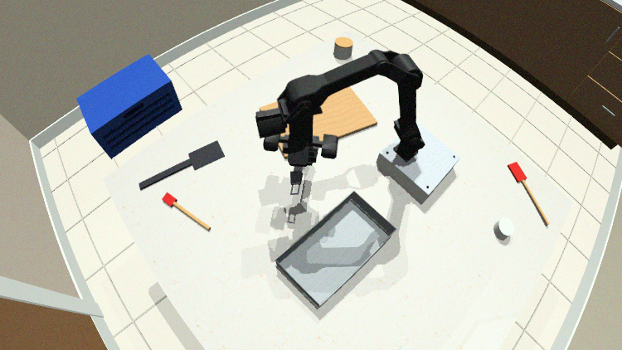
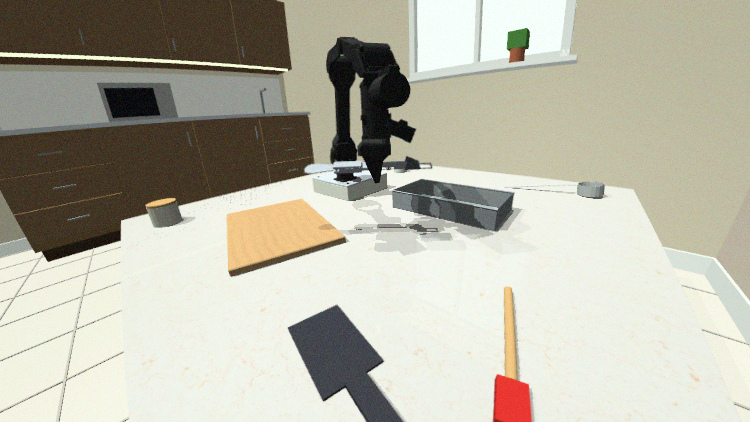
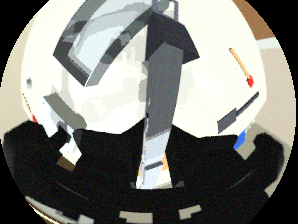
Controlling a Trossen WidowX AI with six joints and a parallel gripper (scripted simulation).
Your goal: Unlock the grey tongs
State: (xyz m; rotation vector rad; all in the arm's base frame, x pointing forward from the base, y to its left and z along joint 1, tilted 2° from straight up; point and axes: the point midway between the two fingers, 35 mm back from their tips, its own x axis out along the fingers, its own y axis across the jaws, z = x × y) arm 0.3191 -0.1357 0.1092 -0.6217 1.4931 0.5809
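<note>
Right now the wooden board is 210 mm behind my gripper tip, 180 mm to the right of it and 110 mm below it. The rest, counted from my gripper tip: cork-topped jar 540 mm behind, 410 mm to the right, 90 mm below; grey roasting tin 240 mm to the left, 90 mm below, 60 mm ahead; black spatula 290 mm to the right, 270 mm ahead, 120 mm below.
</note>
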